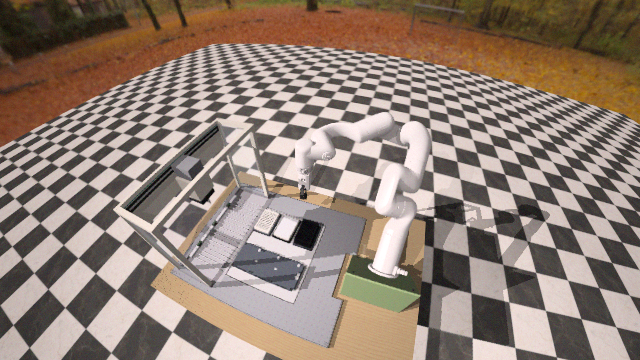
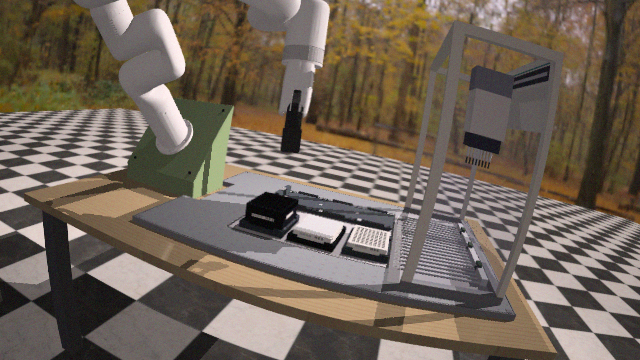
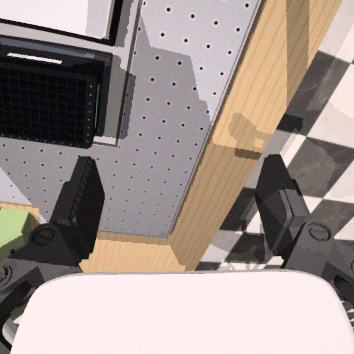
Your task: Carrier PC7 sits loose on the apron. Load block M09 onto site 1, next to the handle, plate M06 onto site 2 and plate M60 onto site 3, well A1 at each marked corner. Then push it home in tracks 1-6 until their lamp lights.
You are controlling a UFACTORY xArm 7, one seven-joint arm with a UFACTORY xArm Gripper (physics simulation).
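Where they show: gripper, between the fingertips: (image 1: 304, 190) (image 2: 290, 150) (image 3: 179, 174); arm's base, origin of its link: (image 1: 382, 271) (image 2: 174, 137).
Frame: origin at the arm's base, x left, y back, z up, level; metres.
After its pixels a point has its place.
Observation:
A tall black block (image 1: 307, 234) @(y -0.379, x -0.051, z -0.078 m) (image 2: 271, 210) @(y -0.417, x -0.124, z -0.074 m) (image 3: 45, 105) @(y -0.394, x -0.079, z -0.078 m), a plain white plate (image 1: 286, 228) @(y -0.496, x -0.042, z -0.101 m) (image 2: 318, 229) @(y -0.509, x -0.077, z -0.100 m) (image 3: 55, 15) @(y -0.474, x -0.070, z -0.101 m) and a white plate with a grid of wells (image 1: 267, 221) @(y -0.608, x -0.031, z -0.105 m) (image 2: 370, 240) @(y -0.618, x -0.050, z -0.102 m) stand in a row on dark holders. Their labels are too small to read. The dark slate carrier (image 1: 270, 266) @(y -0.454, x 0.161, z -0.115 m) (image 2: 345, 214) @(y -0.506, x 0.133, z -0.116 m) lies beside the row, outside the tracks (image 1: 240, 220) @(y -0.753, x 0.029, z -0.126 m) (image 2: 435, 250), bearing no labware. Its site marks and the lamp cannot be made out. My gripper (image 1: 303, 195) @(y -0.463, x -0.180, z 0.064 m) (image 2: 291, 150) @(y -0.463, x -0.180, z 0.064 m) (image 3: 179, 174) @(y -0.463, x -0.180, z 0.064 m) is open and empty, above the table's long edge, off to the side of the black block.
A pale frame (image 1: 259, 165) @(y -0.716, x -0.171, z 0.126 m) (image 2: 434, 150) @(y -0.713, x -0.187, z 0.122 m) stands over the tracks, with a pipetting head (image 1: 195, 182) (image 2: 487, 105) hanging inside. The green arm base (image 1: 375, 292) @(y 0.001, x 0.101, z 0.021 m) (image 2: 215, 165) @(y -0.133, x 0.054, z -0.062 m) (image 3: 12, 227) @(y -0.145, x -0.043, z -0.102 m) stands at the other end. A grey perforated board (image 1: 345, 230) @(y -0.235, x -0.187, z -0.127 m) (image 2: 175, 215) @(y -0.223, x -0.214, z -0.126 m) (image 3: 170, 100) @(y -0.420, x -0.206, z -0.127 m) covers much of the wooden table (image 3: 260, 65) @(y -0.497, x -0.291, z -0.140 m).

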